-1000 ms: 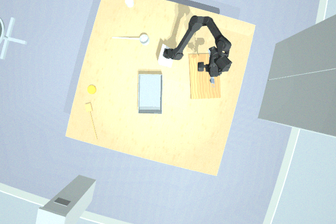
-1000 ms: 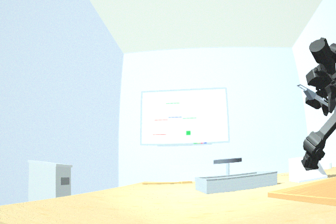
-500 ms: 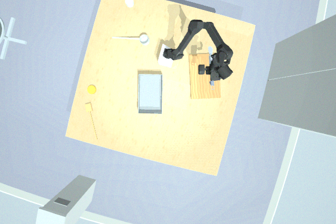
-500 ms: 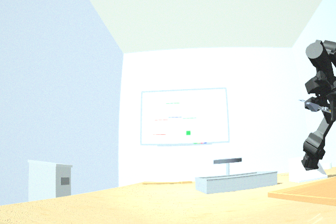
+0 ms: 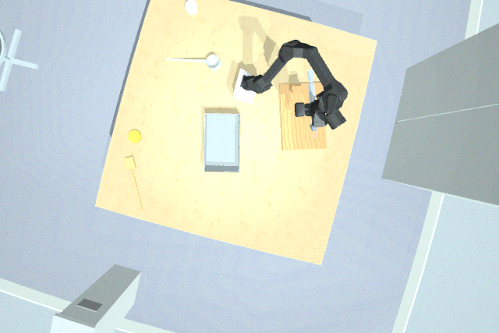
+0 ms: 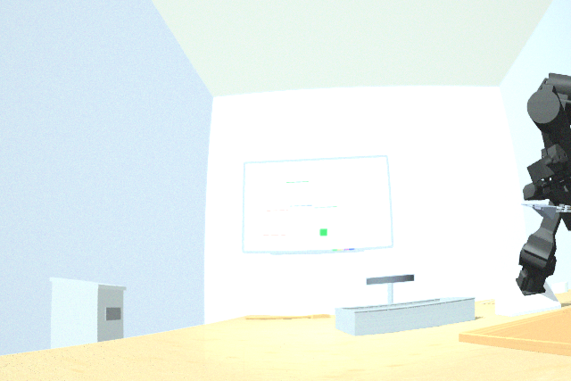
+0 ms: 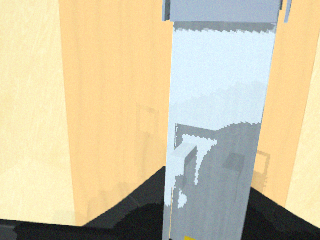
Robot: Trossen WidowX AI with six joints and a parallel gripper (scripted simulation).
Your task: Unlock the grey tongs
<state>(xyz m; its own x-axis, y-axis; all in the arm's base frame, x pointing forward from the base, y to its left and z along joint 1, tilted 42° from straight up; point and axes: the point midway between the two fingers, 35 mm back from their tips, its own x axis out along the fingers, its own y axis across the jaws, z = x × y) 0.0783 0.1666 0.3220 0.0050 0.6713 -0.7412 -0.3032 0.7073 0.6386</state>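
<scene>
Now: the wooden board 150 mm below my gripper tip. From my gripper tip the other things lie so: yellow lock piece: 40 mm above, 10 mm behind; roasting tin: 380 mm to the right, 250 mm ahead, 130 mm below.
</scene>
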